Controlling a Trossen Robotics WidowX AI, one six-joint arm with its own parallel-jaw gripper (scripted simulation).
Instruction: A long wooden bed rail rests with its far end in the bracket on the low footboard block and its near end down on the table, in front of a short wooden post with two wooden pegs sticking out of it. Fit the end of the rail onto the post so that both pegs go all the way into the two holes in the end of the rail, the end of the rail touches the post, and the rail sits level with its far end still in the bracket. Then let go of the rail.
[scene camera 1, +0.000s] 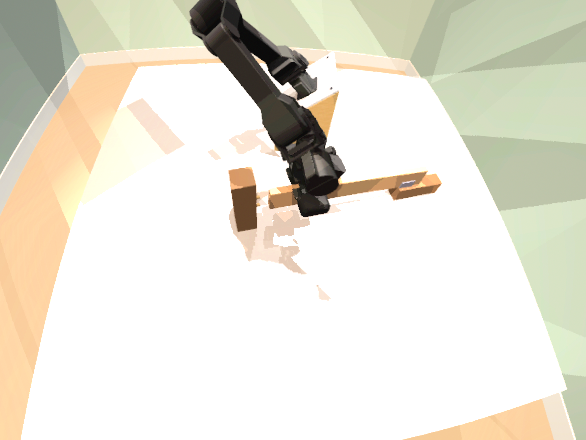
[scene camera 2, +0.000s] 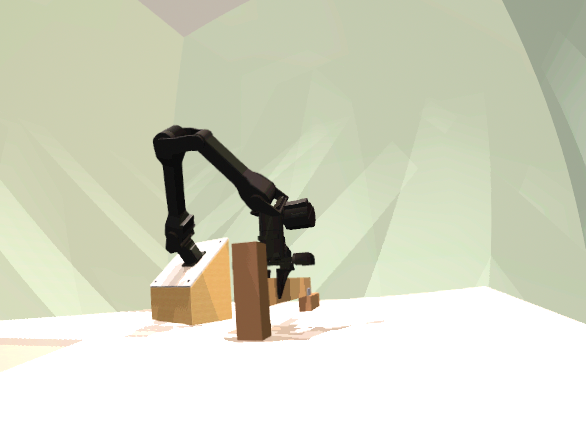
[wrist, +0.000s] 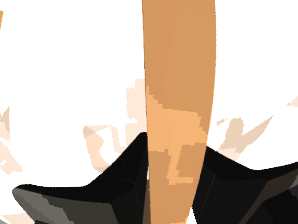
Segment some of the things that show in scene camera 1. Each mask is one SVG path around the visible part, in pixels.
The gripper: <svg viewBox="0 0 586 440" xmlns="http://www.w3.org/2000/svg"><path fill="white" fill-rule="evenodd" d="M290 164L289 168L285 170L291 185L299 184L300 188L292 189L297 200L301 216L310 217L328 213L331 204L327 195L310 195L306 188L301 165L297 161ZM328 146L325 148L325 151L330 154L337 179L339 180L346 172L346 168L335 147Z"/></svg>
A long wooden rail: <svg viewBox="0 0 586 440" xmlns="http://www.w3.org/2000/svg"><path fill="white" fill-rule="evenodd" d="M299 184L269 188L269 209L297 205L292 189L300 188ZM429 171L424 166L343 177L338 180L338 188L332 193L327 194L327 197L332 199L399 187L403 182L415 180L413 185L416 185L422 181Z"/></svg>
